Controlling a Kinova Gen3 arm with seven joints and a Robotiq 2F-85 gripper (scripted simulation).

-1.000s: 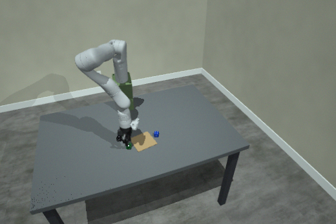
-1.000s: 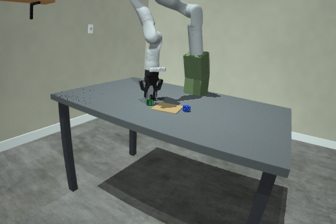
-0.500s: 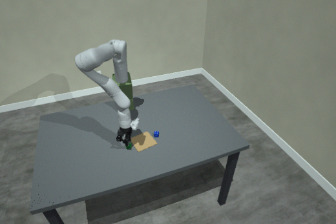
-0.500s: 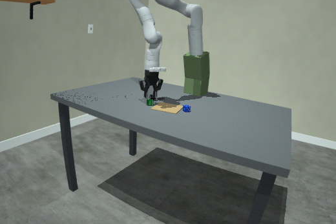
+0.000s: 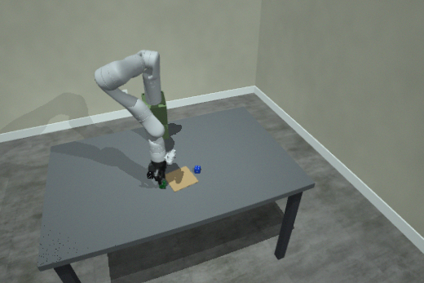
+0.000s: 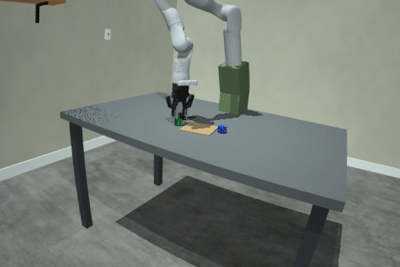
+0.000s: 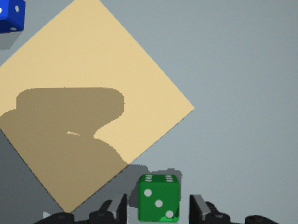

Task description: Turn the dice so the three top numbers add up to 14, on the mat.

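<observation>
Now: the green die 40 mm below my hand. Round my hand: tan mat (20 mm behind, 100 mm to the left, 50 mm below); black die (90 mm behind, 40 mm to the right, 40 mm below); blue die (40 mm behind, 200 mm to the left, 40 mm below).
</observation>
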